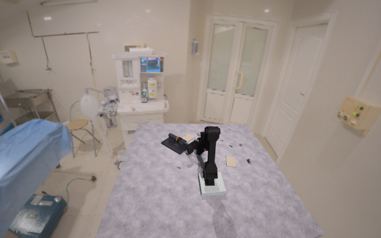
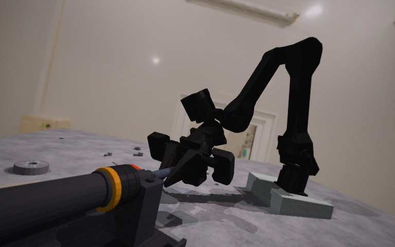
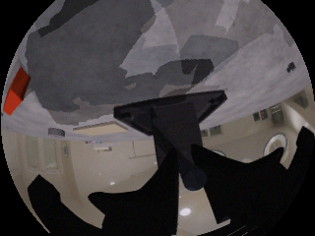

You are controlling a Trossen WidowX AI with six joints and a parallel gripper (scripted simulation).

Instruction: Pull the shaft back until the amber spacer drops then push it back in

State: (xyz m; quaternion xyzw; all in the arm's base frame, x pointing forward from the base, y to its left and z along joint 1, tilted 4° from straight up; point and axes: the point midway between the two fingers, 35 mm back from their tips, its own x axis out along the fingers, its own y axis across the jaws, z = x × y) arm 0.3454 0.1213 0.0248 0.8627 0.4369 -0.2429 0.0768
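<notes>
My gripper tip is now 20 mm short of the shaft, 30 mm to the right of it and 20 mm below it. From my gripper tip the other things lie so: red-handled tool (80 mm ahead, 220 mm to the right, 60 mm below); amber spacer (60 mm ahead, 80 mm to the left, 20 mm above); grey ring (270 mm ahead, 140 mm to the right, 50 mm below).
</notes>
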